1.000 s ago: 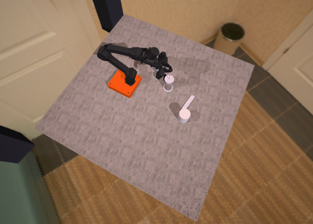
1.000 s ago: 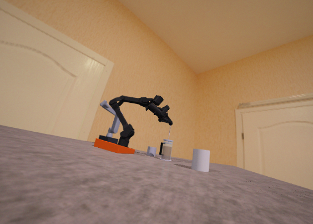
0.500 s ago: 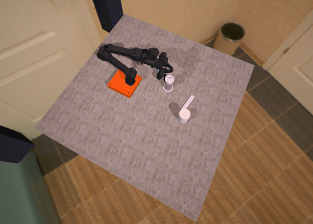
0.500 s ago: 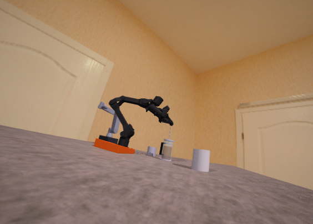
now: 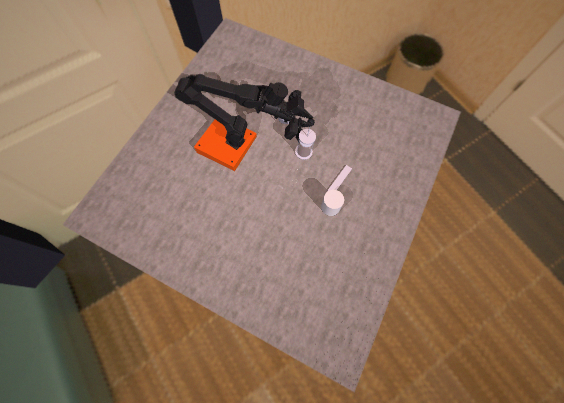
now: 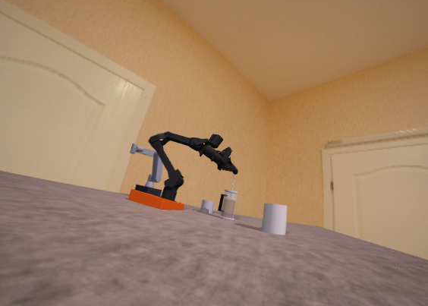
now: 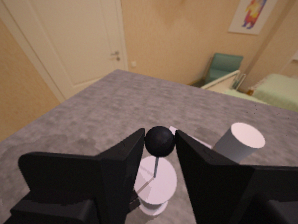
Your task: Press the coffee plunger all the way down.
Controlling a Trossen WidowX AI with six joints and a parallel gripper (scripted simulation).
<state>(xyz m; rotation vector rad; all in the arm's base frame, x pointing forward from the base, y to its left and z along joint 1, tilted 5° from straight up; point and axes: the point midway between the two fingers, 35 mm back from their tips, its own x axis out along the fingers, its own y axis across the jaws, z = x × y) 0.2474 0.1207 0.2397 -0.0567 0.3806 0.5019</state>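
My gripper tip is 12 cm above the coffee press and 2 cm past it.
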